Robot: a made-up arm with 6 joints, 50 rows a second.
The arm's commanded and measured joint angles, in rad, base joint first. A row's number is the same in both.
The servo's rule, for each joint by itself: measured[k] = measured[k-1] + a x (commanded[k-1-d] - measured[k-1]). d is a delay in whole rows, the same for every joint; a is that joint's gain. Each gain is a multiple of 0.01, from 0.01 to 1. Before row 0 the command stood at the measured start. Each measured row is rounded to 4 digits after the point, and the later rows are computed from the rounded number. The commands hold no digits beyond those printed.
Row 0, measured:
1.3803 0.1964 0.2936 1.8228 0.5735 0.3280
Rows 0 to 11, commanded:
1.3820 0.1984 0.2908 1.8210 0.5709 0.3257
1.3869 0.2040 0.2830 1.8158 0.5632 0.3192
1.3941 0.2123 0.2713 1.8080 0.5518 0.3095
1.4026 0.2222 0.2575 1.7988 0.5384 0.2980
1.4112 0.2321 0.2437 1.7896 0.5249 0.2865
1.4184 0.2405 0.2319 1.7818 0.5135 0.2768
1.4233 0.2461 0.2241 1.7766 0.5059 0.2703
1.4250 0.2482 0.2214 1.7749 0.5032 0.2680
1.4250 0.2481 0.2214 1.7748 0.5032 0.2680
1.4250 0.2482 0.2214 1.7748 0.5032 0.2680
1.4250 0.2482 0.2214 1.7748 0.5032 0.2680
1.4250 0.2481 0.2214 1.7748 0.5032 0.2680
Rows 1 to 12, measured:
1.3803 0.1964 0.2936 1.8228 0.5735 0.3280
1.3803 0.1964 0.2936 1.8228 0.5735 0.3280
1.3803 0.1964 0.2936 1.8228 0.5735 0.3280
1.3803 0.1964 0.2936 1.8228 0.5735 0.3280
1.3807 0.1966 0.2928 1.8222 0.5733 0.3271
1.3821 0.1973 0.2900 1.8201 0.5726 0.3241
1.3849 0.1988 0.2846 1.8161 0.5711 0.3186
1.3890 0.2011 0.2767 1.8104 0.5688 0.3108
1.3941 0.2042 0.2671 1.8035 0.5657 0.3016
1.3997 0.2078 0.2569 1.7963 0.5620 0.2922
1.4051 0.2116 0.2474 1.7898 0.5581 0.2839
1.4097 0.2153 0.2399 1.7849 0.5543 0.2779
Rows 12 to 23, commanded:
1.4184 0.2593 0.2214 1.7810 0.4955 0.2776
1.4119 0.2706 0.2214 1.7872 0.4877 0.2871
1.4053 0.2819 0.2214 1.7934 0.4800 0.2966
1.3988 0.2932 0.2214 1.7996 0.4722 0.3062
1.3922 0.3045 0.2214 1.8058 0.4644 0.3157
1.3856 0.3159 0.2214 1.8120 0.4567 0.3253
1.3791 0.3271 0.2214 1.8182 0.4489 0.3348
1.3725 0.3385 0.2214 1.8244 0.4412 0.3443
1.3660 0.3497 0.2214 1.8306 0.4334 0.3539
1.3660 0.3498 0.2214 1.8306 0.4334 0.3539
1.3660 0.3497 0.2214 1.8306 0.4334 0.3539
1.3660 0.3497 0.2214 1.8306 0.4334 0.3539
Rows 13 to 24, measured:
1.4132 0.2186 0.2345 1.7816 0.5507 0.2741
1.4159 0.2216 0.2307 1.7794 0.5474 0.2718
1.4180 0.2243 0.2280 1.7779 0.5443 0.2704
1.4196 0.2267 0.2261 1.7769 0.5414 0.2695
1.4193 0.2300 0.2247 1.7783 0.5382 0.2726
1.4176 0.2341 0.2237 1.7812 0.5347 0.2781
1.4148 0.2389 0.2230 1.7852 0.5309 0.2851
1.4111 0.2443 0.2225 1.7900 0.5268 0.2931
1.4068 0.2503 0.2222 1.7952 0.5224 0.3017
1.4019 0.2569 0.2220 1.8007 0.5178 0.3107
1.3967 0.2639 0.2218 1.8065 0.5130 0.3199
1.3911 0.2714 0.2217 1.8124 0.5080 0.3292

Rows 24 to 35, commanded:
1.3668 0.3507 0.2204 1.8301 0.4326 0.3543
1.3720 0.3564 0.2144 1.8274 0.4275 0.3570
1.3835 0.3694 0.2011 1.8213 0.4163 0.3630
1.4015 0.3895 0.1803 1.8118 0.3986 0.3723
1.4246 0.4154 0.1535 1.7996 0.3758 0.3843
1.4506 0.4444 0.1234 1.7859 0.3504 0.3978
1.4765 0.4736 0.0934 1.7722 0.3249 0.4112
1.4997 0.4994 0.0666 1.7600 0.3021 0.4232
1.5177 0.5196 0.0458 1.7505 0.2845 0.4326
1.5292 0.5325 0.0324 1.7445 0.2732 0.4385
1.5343 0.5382 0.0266 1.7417 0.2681 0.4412
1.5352 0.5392 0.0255 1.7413 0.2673 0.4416
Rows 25 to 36, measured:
1.3853 0.2792 0.2216 1.8184 0.5028 0.3386
1.3809 0.2863 0.2215 1.8224 0.4979 0.3444
1.3775 0.2926 0.2215 1.8251 0.4934 0.3480
1.3749 0.2983 0.2215 1.8269 0.4892 0.3502
1.3730 0.3035 0.2212 1.8280 0.4852 0.3518
1.3728 0.3088 0.2192 1.8278 0.4812 0.3538
1.3753 0.3149 0.2140 1.8257 0.4767 0.3573
1.3813 0.3224 0.2042 1.8211 0.4712 0.3630
1.3913 0.3317 0.1895 1.8140 0.4645 0.3711
1.4049 0.3430 0.1703 1.8047 0.4565 0.3812
1.4214 0.3561 0.1480 1.7940 0.4473 0.3926
1.4394 0.3704 0.1244 1.7828 0.4371 0.4042

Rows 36 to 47, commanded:
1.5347 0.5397 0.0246 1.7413 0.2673 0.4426
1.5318 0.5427 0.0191 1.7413 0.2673 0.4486
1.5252 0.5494 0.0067 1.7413 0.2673 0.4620
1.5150 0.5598 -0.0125 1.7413 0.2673 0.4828
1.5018 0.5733 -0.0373 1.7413 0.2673 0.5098
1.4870 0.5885 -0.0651 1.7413 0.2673 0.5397
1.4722 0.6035 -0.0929 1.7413 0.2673 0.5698
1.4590 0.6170 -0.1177 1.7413 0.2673 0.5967
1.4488 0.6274 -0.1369 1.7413 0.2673 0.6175
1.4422 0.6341 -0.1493 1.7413 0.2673 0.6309
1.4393 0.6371 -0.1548 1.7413 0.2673 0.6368
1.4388 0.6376 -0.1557 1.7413 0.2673 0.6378
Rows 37 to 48, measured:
1.4574 0.3853 0.1016 1.7721 0.4264 0.4150
1.4739 0.4000 0.0815 1.7630 0.4157 0.4239
1.4878 0.4138 0.0656 1.7560 0.4054 0.4305
1.4987 0.4263 0.0540 1.7511 0.3957 0.4347
1.5070 0.4376 0.0455 1.7479 0.3867 0.4377
1.5127 0.4481 0.0378 1.7457 0.3783 0.4418
1.5156 0.4582 0.0288 1.7442 0.3705 0.4495
1.5155 0.4684 0.0168 1.7432 0.3633 0.4622
1.5123 0.4789 0.0011 1.7426 0.3566 0.4803
1.5065 0.4899 -0.0181 1.7422 0.3503 0.5029
1.4986 0.5013 -0.0398 1.7419 0.3445 0.5283
1.4895 0.5129 -0.0624 1.7417 0.3391 0.5543

